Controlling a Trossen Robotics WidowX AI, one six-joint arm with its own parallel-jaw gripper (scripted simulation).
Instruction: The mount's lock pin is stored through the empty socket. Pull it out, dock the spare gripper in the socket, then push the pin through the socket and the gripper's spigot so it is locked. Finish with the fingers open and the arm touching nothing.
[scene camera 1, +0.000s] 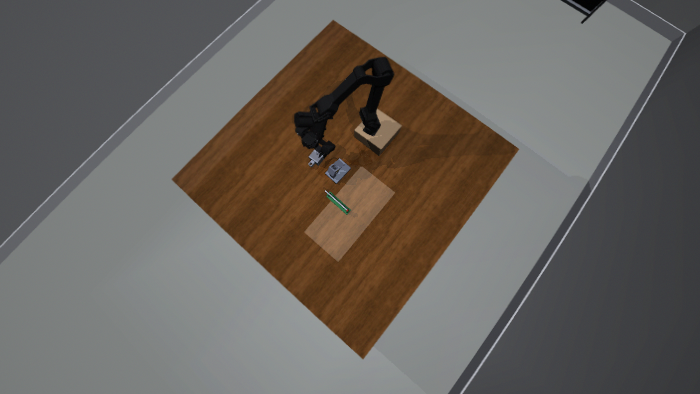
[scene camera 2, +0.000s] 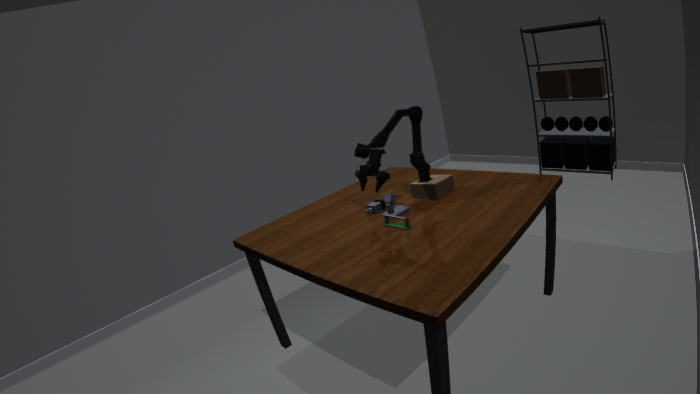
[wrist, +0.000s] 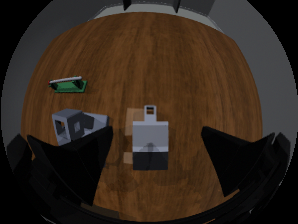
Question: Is my gripper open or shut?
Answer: Open.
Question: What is my gripper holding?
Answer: Nothing.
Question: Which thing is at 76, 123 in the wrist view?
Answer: A grey mount.
